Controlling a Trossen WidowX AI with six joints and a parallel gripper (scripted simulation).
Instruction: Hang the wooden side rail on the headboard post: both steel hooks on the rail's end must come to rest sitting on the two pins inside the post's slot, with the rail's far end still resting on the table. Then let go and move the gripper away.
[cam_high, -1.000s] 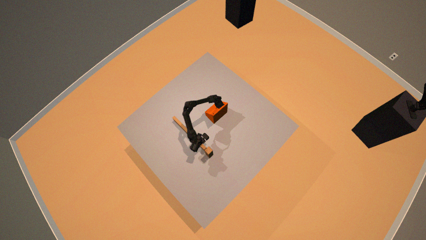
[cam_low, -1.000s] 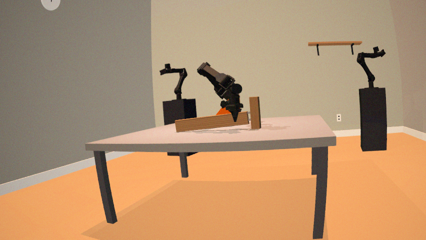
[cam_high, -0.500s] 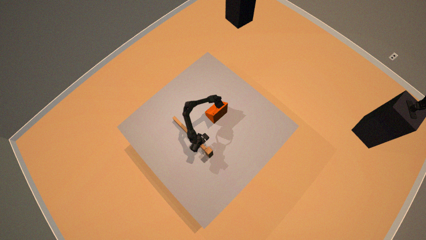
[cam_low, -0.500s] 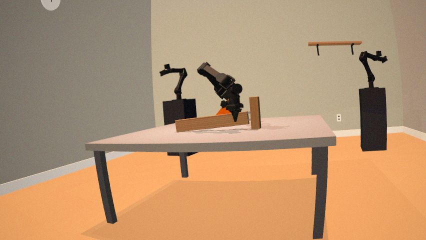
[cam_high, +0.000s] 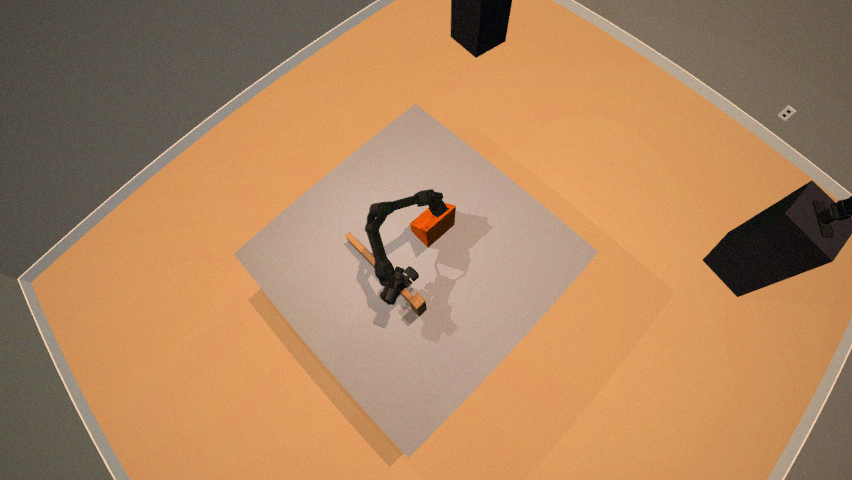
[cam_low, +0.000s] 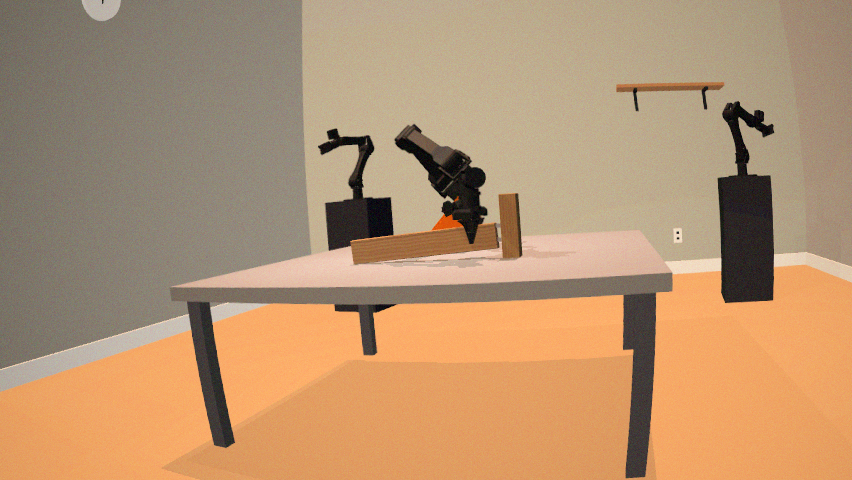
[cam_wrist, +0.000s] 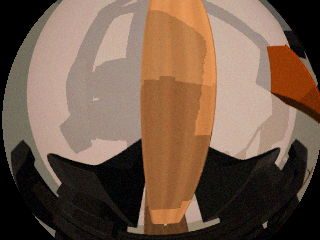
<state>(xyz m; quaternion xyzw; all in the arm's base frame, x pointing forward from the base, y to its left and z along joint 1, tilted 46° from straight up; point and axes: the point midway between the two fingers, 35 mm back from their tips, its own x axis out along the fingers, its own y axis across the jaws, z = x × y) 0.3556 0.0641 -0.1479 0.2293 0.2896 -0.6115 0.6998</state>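
My gripper tip is now 11 cm to the right of the headboard post, 4 cm below it and 1 cm past it.
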